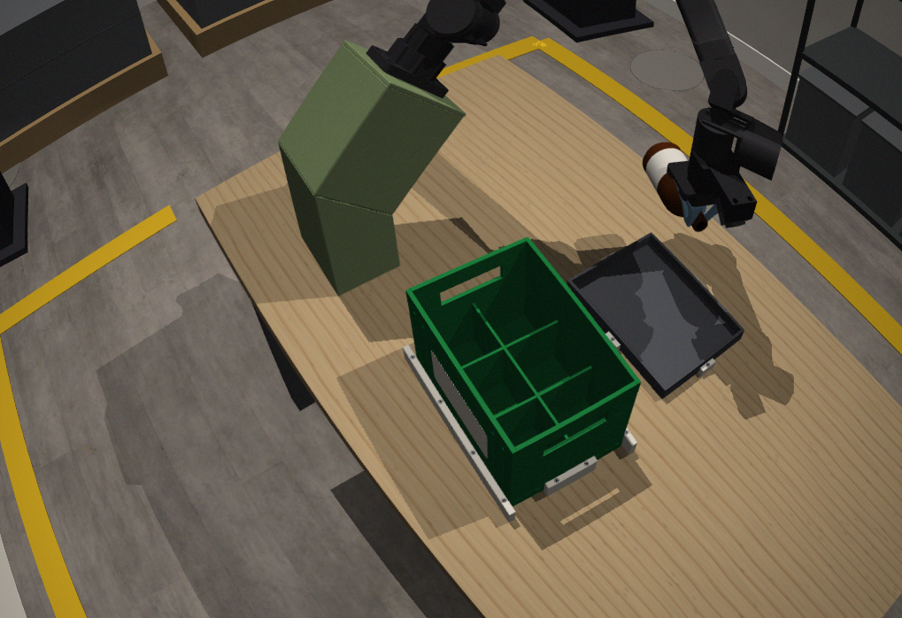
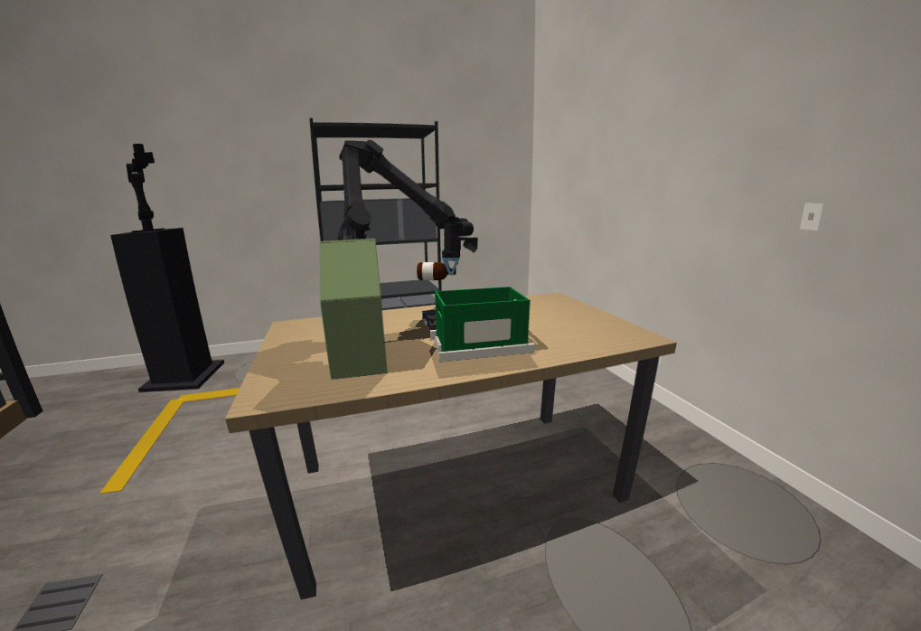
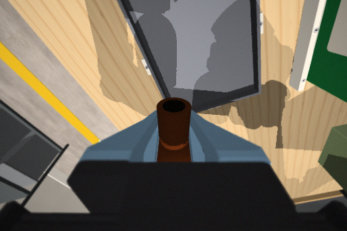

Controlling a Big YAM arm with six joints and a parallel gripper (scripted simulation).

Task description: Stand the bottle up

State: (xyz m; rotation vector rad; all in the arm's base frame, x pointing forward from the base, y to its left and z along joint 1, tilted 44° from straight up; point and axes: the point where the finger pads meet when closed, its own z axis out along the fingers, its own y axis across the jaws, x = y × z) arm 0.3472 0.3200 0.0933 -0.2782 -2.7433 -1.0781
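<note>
The brown bottle is 6 cm behind my hand and 1 cm to the left of it. Also, from my hand: dark grey tray: 1 cm ahead, 5 cm to the right, 18 cm below; green crate: 5 cm ahead, 33 cm to the right, 11 cm below.
</note>
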